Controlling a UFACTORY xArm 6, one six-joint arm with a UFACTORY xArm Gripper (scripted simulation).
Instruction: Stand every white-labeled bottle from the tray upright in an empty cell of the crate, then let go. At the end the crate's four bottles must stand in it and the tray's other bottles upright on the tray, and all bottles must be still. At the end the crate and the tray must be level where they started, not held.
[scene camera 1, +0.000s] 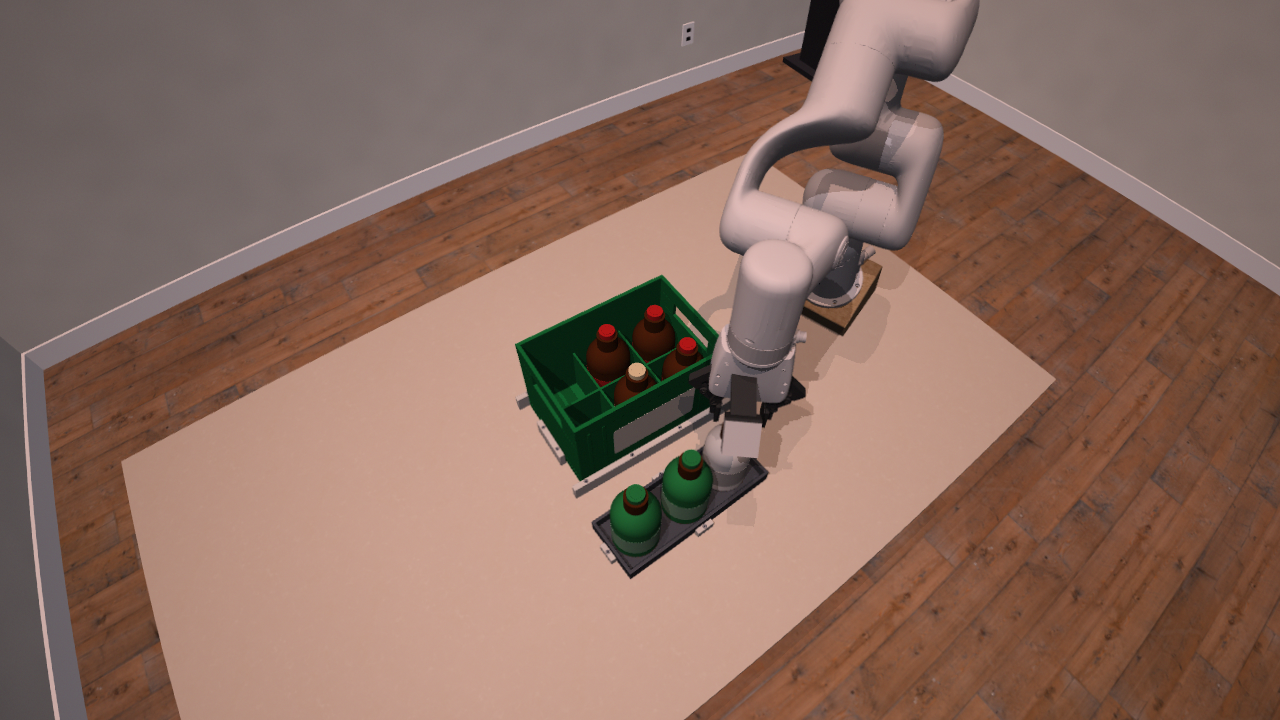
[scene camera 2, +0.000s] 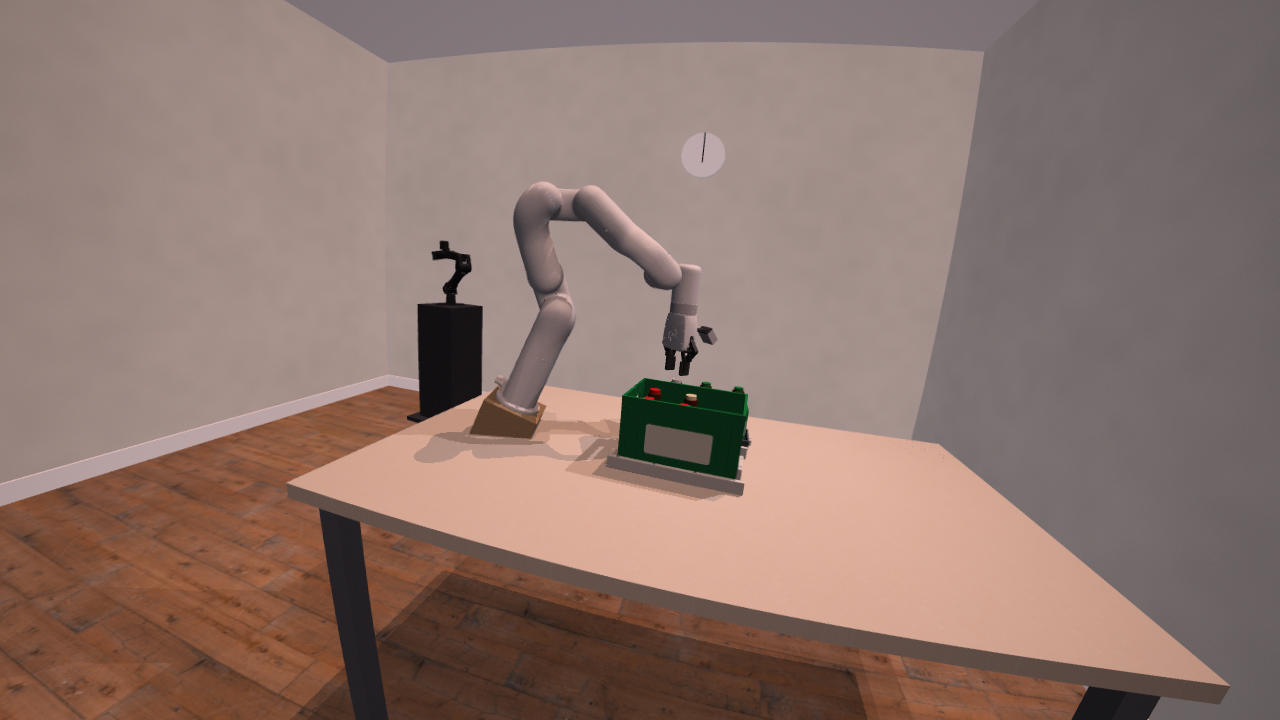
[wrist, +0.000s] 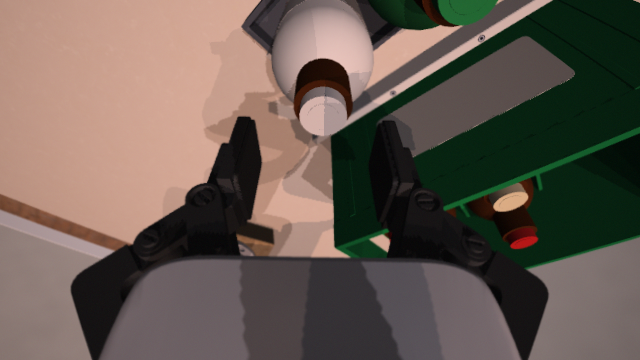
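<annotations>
Scene camera 1 shows my gripper and a crate, and scene camera 2 shows my gripper and the crate too. My gripper is also there in the wrist view (316, 141), and so is the crate, in the wrist view (549, 89). On my gripper, (scene camera 1: 699, 379) and (scene camera 2: 696, 347) are the same spot. And on the crate, (scene camera 1: 594, 434) is the same spot as (scene camera 2: 734, 405).
</annotations>
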